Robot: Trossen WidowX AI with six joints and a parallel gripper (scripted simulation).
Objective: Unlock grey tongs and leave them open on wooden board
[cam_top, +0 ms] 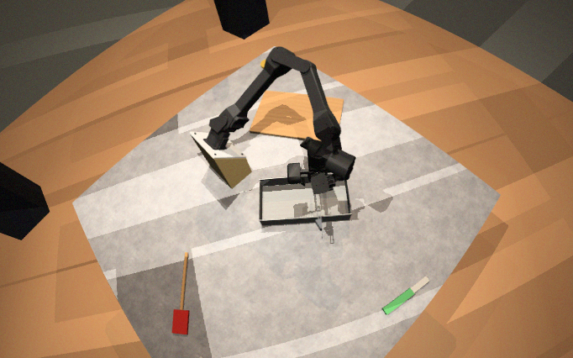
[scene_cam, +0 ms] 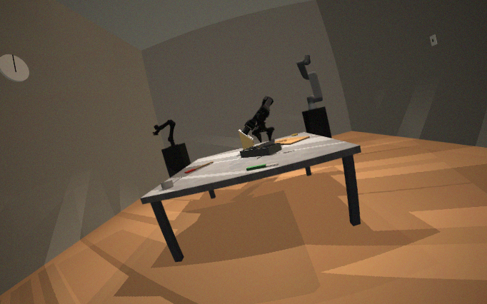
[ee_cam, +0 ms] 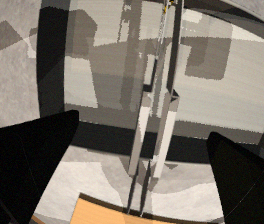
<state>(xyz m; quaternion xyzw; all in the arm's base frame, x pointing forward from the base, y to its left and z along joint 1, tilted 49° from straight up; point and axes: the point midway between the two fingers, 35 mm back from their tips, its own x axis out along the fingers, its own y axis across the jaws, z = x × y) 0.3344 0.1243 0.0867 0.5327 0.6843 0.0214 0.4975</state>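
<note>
My gripper tip is 2 cm past the grey roasting tin, 6 cm to the left of it and 6 cm above it. Also, from my gripper tip: green-handled tool: 45 cm ahead, 7 cm to the right, 8 cm below; wooden board: 30 cm behind, 22 cm to the left, 8 cm below; small yellow thing: 66 cm behind, 38 cm to the left, 8 cm below.
</note>
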